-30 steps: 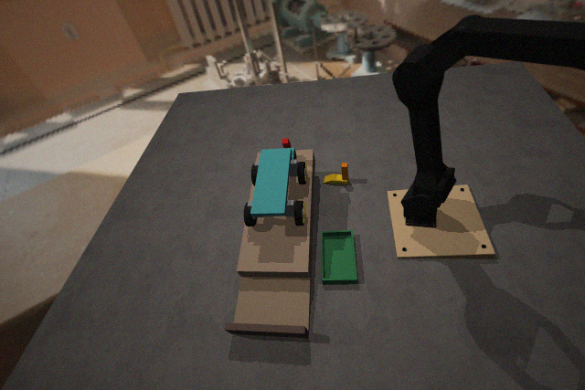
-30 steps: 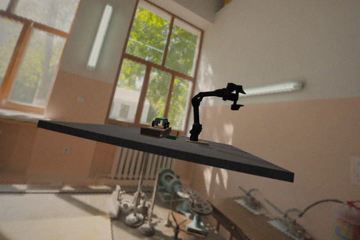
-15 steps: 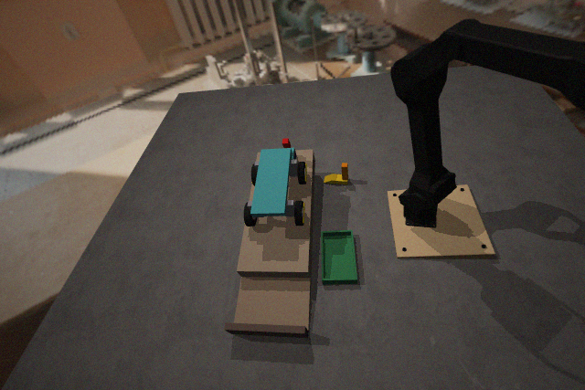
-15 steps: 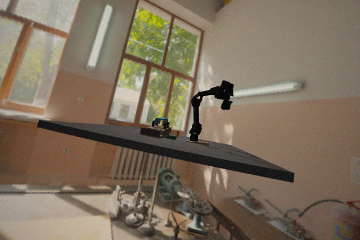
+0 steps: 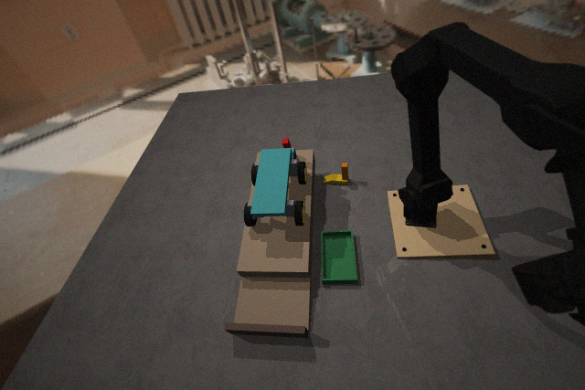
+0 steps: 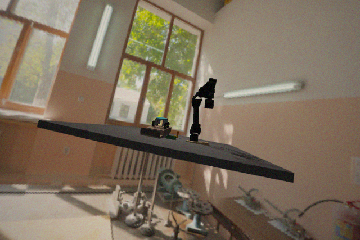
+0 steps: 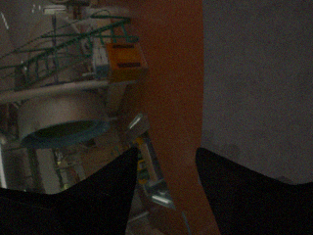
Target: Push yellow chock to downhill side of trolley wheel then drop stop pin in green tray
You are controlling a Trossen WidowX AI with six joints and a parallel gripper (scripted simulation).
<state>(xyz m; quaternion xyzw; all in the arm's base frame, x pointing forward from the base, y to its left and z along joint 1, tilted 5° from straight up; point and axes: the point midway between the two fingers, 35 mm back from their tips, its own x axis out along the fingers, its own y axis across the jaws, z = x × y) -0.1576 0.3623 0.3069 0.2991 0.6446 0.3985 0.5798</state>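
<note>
My gripper tip is 350 mm short of the yellow chock, 470 mm to the left of it and 290 mm above it. Also, from my gripper tip: lower ramp piece: 420 mm ahead, 120 mm to the right, 320 mm below; then green tray: 300 mm ahead, 250 mm to the right, 320 mm below; then trolley: 460 mm ahead, 330 mm to the right, 200 mm below.
</note>
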